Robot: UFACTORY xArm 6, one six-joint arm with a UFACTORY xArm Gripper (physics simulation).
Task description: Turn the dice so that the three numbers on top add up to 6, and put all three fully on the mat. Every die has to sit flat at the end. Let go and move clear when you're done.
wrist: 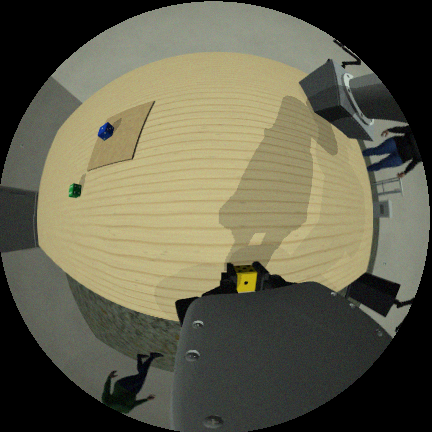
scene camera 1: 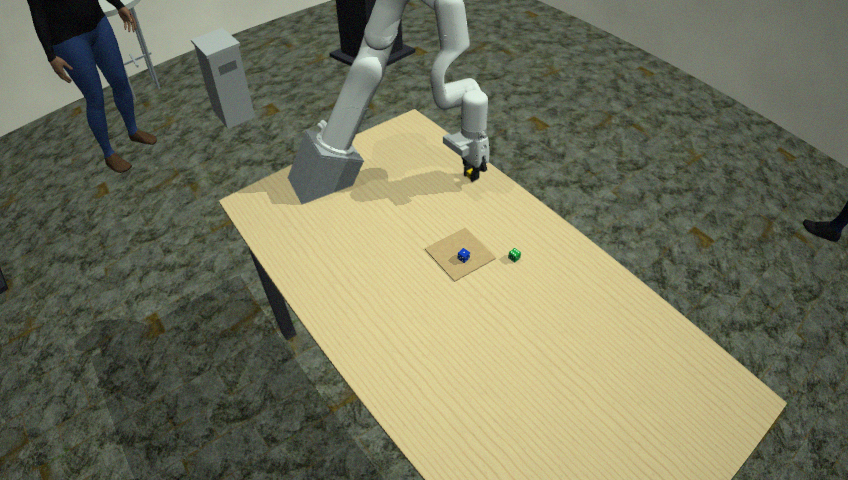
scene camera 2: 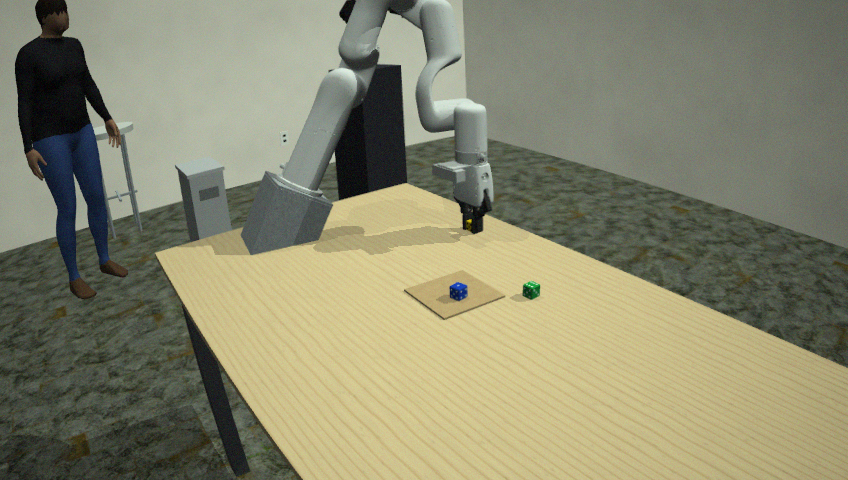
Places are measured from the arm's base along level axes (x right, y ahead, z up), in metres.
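Pixels of known places: gripper, fingertip midpoint: point(wrist: 241, 272) point(scene camera 1: 471, 177) point(scene camera 2: 472, 230); arm's base at its link origin: point(scene camera 1: 334, 144) point(scene camera 2: 298, 186).
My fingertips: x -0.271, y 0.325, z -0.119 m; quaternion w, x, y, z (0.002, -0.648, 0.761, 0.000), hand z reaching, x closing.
For each thing: its top centre in the pictures, then the offset to it from my fingertips. Level surfaces: height alone.
- yellow die at its top centre: point(wrist: 245, 282) point(scene camera 2: 473, 220) point(scene camera 1: 472, 171) dx -0.001, dy +0.000, dz +0.025 m
- blue die at its top centre: point(scene camera 2: 458, 285) point(wrist: 101, 128) point(scene camera 1: 463, 252) dx +0.276, dy +0.204, dz +0.029 m
- brown mat at its top centre: point(scene camera 2: 454, 292) point(wrist: 114, 132) point(scene camera 1: 460, 252) dx +0.267, dy +0.184, dz +0.004 m
- green die at its top centre: point(scene camera 2: 531, 284) point(wrist: 70, 189) point(scene camera 1: 515, 252) dx +0.179, dy +0.304, dz +0.025 m
- wooden table at its surface level: dz +0.000 m
My gripper point(scene camera 1: 473, 173) point(scene camera 2: 471, 226) point(wrist: 241, 272) is shut on the yellow die point(scene camera 1: 469, 171) point(scene camera 2: 468, 224) point(wrist: 246, 283), low at the table's far right edge. In the wrist view the yellow die shows one pip on its larger face and several pips on the adjoining face; its underside is hidden. The blue die point(scene camera 1: 463, 255) point(scene camera 2: 458, 291) point(wrist: 105, 131) sits on the brown mat point(scene camera 1: 462, 235) point(scene camera 2: 461, 277) point(wrist: 131, 135), with what looks like one pip on top. The green die point(scene camera 1: 514, 255) point(scene camera 2: 531, 290) point(wrist: 75, 190) sits on the table beside the mat, with several pips on top.
The wooden table point(scene camera 1: 535, 356) point(scene camera 2: 505, 386) point(wrist: 200, 175) bears the grey arm base point(scene camera 1: 324, 169) point(scene camera 2: 285, 214) point(wrist: 332, 92) at its far left. The arm's shadow falls between base and gripper. A person point(scene camera 1: 95, 77) point(scene camera 2: 65, 118) stands beyond the table at the left.
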